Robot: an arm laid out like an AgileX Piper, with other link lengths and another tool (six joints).
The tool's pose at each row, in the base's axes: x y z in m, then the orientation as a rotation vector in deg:
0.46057 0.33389 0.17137 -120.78 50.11 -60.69
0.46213 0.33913 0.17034 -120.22 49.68 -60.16
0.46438 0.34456 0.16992 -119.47 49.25 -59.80
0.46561 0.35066 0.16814 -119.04 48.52 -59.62
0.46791 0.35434 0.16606 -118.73 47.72 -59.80
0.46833 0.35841 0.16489 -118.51 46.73 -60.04
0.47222 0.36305 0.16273 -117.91 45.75 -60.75
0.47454 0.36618 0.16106 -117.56 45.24 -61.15
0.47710 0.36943 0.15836 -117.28 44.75 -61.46
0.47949 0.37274 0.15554 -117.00 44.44 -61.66
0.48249 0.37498 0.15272 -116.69 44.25 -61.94
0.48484 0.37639 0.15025 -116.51 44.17 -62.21
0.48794 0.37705 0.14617 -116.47 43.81 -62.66
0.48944 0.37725 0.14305 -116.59 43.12 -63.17
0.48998 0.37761 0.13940 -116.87 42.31 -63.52
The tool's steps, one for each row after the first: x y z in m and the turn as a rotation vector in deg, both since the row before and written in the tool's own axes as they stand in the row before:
-0.00378 -0.00276 0.00300 0.67 -0.48 0.28
-0.00334 -0.00347 0.00339 0.81 -0.34 0.31
-0.00491 -0.00247 0.00342 0.72 -0.34 -0.07
-0.00263 -0.00108 0.00388 0.65 -0.11 -0.31
-0.00343 -0.00153 0.00200 0.68 -0.14 -0.48
-0.00260 -0.00188 0.00557 0.95 0.24 -0.47
-0.00200 -0.00099 0.00361 0.52 0.15 -0.24
-0.00243 -0.00027 0.00429 0.46 0.09 -0.23
-0.00262 -0.00015 0.00421 0.37 0.07 -0.10
-0.00152 0.00038 0.00442 0.33 0.17 -0.05
-0.00106 0.00072 0.00346 0.17 0.19 -0.06
-0.00087 0.00232 0.00453 0.20 0.20 -0.35
-0.00087 0.00211 0.00261 0.24 0.11 -0.62
-0.00171 0.00258 0.00203 0.18 -0.06 -0.69

